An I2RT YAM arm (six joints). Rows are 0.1 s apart.
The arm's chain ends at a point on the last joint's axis. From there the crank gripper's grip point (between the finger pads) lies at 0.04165 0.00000 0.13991 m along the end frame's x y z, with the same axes.
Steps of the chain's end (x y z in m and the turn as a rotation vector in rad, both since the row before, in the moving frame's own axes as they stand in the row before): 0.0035, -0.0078, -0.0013, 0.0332, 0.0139, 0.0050; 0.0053, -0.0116, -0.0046, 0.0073, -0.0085, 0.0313; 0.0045, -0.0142, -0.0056, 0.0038, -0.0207, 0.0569; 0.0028, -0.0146, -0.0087, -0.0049, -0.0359, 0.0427; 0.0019, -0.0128, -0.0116, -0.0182, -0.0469, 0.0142; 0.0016, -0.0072, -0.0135, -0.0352, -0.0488, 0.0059; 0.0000, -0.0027, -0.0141, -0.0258, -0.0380, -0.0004; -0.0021, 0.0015, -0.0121, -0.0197, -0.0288, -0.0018; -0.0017, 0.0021, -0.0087, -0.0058, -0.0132, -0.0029; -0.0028, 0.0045, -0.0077, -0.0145, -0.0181, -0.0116
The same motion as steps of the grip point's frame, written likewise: 0.0055, -0.0122, -0.0020, 0.0332, 0.0139, 0.0050; 0.0041, -0.0113, -0.0043, 0.0073, -0.0085, 0.0313; 0.0015, -0.0124, -0.0048, 0.0038, -0.0207, 0.0569; -0.0023, -0.0122, -0.0073, -0.0049, -0.0359, 0.0427; -0.0047, -0.0097, -0.0098, -0.0182, -0.0469, 0.0142; -0.0053, -0.0020, -0.0117, -0.0352, -0.0488, 0.0059; -0.0053, 0.0009, -0.0127, -0.0258, -0.0380, -0.0004; -0.0061, 0.0042, -0.0110, -0.0197, -0.0288, -0.0018; -0.0035, 0.0028, -0.0082, -0.0058, -0.0132, -0.0029; -0.0053, 0.0061, -0.0070, -0.0145, -0.0181, -0.0116
